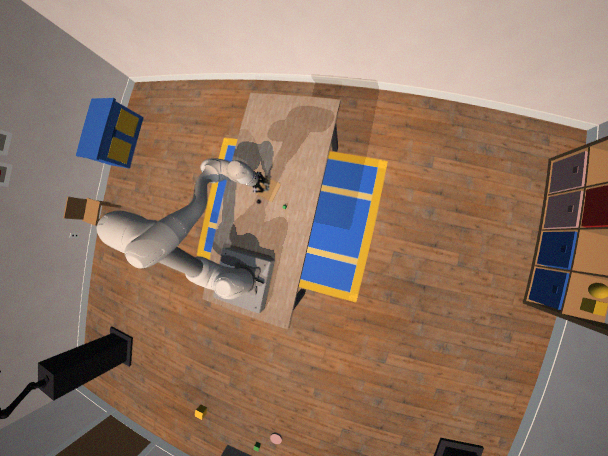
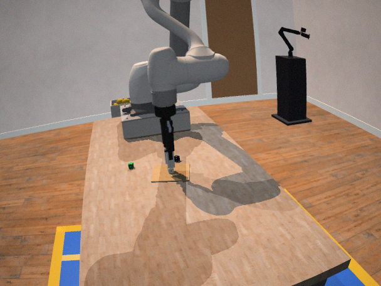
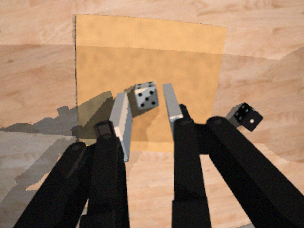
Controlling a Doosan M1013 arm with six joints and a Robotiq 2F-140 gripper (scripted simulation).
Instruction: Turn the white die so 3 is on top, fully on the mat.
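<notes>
Right now my hand is 50 mm above the white die. The rest, counted from my hand: black die (100 mm behind, 50 mm to the left, 50 mm below); tan mat (60 mm below); green die (110 mm behind, 140 mm to the right, 50 mm below).
</notes>
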